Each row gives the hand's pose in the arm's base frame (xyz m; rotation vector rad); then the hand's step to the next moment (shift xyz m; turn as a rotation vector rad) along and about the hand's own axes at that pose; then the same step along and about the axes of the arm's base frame.
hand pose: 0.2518 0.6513 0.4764 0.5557 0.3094 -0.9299
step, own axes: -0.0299 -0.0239 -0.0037 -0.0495 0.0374 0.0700
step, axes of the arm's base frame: -0.0367 0.0108 0.0038 0.0037 0.0105 0.0929
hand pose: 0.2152 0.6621 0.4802 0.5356 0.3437 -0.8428
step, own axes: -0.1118 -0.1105 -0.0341 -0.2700 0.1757 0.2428
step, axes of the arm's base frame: -0.1583 0.0275 -0.0074 -0.0125 0.1217 0.3844
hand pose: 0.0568 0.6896 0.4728 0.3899 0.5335 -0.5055
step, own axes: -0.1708 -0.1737 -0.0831 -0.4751 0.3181 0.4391
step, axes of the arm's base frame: -0.2540 -0.0410 -0.0072 -0.0126 0.2157 0.6878
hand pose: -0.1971 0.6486 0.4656 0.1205 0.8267 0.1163
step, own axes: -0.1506 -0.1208 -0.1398 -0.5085 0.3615 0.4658
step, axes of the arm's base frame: -0.1977 -0.1332 -0.0029 -0.0177 0.2519 0.7365
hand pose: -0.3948 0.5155 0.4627 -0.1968 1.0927 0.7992
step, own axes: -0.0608 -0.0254 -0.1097 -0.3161 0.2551 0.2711
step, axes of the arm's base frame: -0.0748 -0.1036 -0.0062 -0.0444 0.1687 0.4561
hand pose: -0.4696 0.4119 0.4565 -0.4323 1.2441 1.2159
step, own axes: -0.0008 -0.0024 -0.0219 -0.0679 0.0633 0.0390
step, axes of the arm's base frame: -0.0083 -0.0190 -0.0076 -0.0261 0.0238 0.0943
